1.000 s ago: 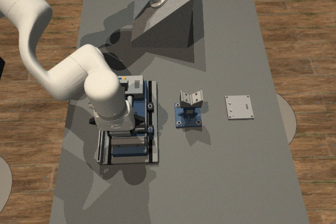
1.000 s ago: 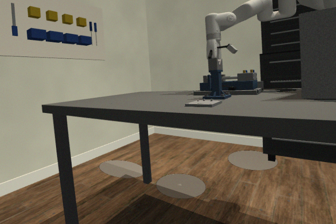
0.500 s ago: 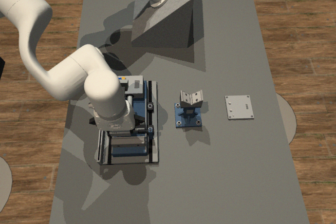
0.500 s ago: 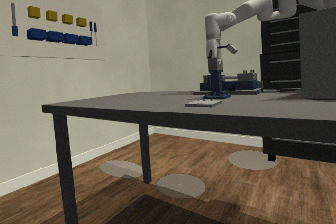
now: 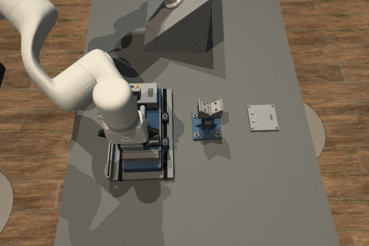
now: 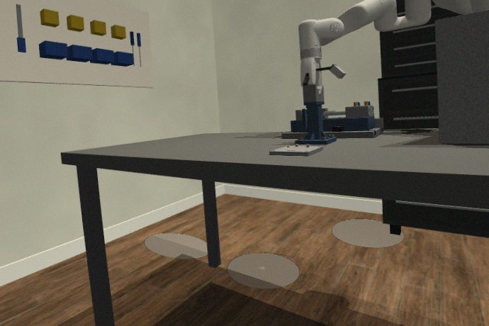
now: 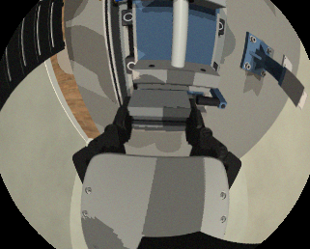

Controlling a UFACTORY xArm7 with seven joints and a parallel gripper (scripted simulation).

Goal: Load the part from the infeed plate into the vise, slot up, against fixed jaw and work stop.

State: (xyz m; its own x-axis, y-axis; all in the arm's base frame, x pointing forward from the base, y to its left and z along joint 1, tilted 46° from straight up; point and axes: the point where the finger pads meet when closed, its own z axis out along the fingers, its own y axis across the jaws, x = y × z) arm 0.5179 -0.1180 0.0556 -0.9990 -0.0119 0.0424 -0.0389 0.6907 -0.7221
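Right now my hand is 3 cm past the moving jaw, 2 cm to the right of it and 5 cm above it. The rest, counted from my hand: part right at my hand; fixed jaw 3 cm ahead, 2 cm to the left, 5 cm below; work stop 7 cm to the left, 3 cm below.
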